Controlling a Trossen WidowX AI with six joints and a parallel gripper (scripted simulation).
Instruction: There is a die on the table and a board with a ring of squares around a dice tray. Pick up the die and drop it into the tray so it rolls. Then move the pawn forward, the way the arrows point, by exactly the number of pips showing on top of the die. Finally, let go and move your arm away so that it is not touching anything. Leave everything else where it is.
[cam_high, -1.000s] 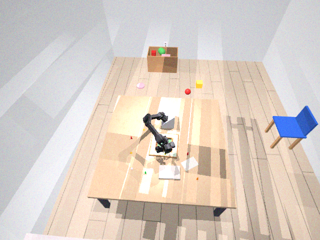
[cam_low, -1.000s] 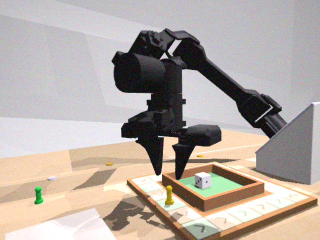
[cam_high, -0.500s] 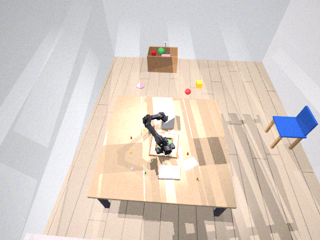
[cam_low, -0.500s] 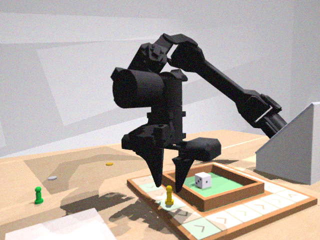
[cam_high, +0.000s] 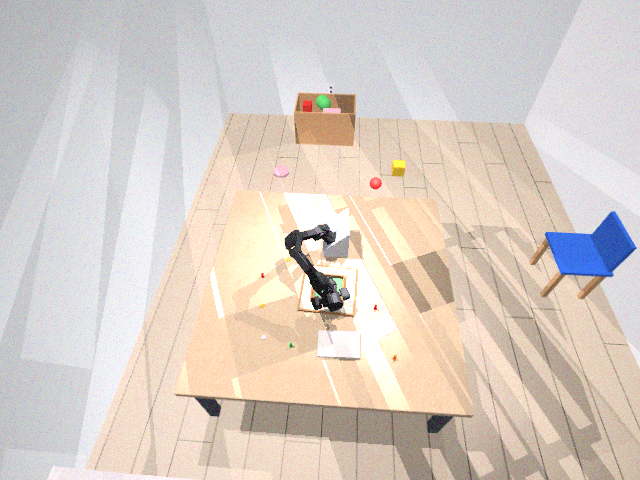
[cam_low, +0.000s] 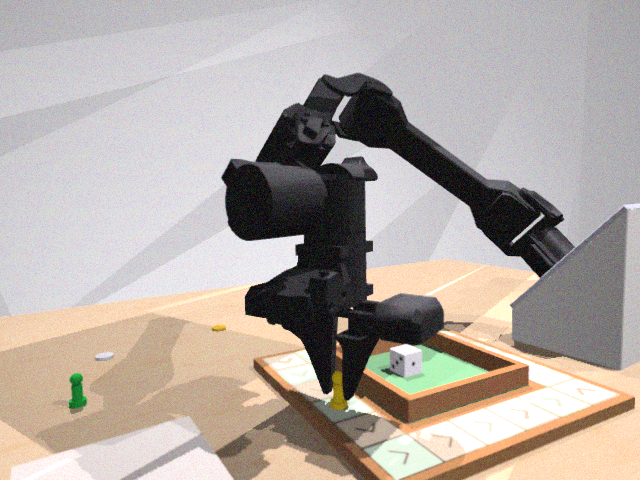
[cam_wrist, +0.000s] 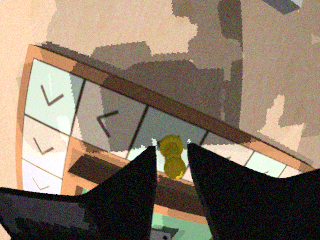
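Now: gripper tip 110 mm past the white die and 30 mm to the left of it. Also, from my gripper tip: yellow pawn: right at my gripper tip; then green pawn: 220 mm ahead, 170 mm to the right, 10 mm below; then green dice tray: 120 mm behind, 20 mm to the right, 20 mm below.
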